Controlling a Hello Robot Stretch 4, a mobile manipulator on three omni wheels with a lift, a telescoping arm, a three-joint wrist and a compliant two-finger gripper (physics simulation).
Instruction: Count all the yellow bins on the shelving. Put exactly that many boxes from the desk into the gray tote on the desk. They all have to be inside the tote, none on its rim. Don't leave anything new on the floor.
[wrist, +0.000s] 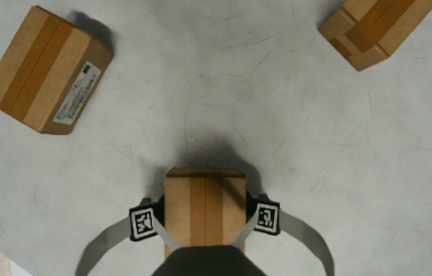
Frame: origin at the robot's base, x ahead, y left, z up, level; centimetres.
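Where they show: hand, its tool point: (205, 207).
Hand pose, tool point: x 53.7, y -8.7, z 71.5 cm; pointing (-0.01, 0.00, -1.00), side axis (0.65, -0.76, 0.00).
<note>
Things, the pixels of their top centre, and the offset from my tool point. "spot": a spot on its surface instead. Level surfaces: height alone.
- brown cardboard box, centre of its top: (205, 234) dy -0.7, dx -0.8, dz +3.8 cm
- second box, centre of its top: (34, 66) dy +17.8, dx +0.6, dz +2.9 cm
- third box, a spot on its surface: (375, 32) spot: dy -1.7, dx +20.5, dz +2.9 cm
- grey desk top, height of its surface: dz -2.1 cm
- tan floor, height of its surface: dz -74.1 cm
My gripper (205, 212) is shut on a brown cardboard box (205, 210) with an orange-brown tape strip, at the bottom centre of the wrist view. One fingertip presses on each side of it, and the palm hides its near end. A second box (47, 70) with a white label on its side lies at the upper left, turned at an angle. A third box (375, 32) lies at the upper right, partly cut off by the view's edge. The boxes rest on the grey desk top (220, 100). The gray tote and the yellow bins do not show in this view.
The desk's edge crosses the lower left corner, with a bit of tan floor (4, 265) beyond it. The two other boxes stand well apart from the gripper, one to each side farther up.
</note>
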